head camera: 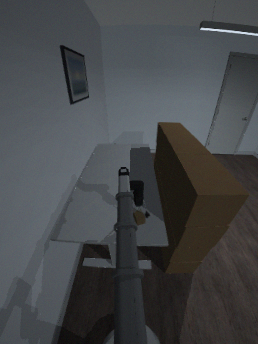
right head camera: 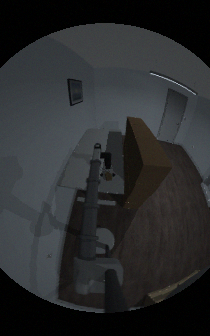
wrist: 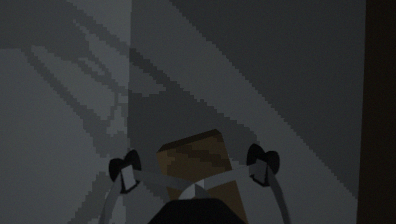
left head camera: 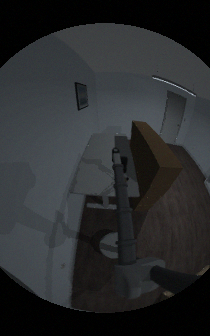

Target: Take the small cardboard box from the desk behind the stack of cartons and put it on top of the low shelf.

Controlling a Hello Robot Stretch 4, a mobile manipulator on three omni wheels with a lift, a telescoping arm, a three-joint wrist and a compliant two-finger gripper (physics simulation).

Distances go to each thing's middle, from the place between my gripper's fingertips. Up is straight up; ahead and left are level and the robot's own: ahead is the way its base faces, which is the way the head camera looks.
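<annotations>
I can see the framed picture (head camera: 73, 62), and it is a long way to the left of my hand, well ahead of it, and far above it.
</annotations>
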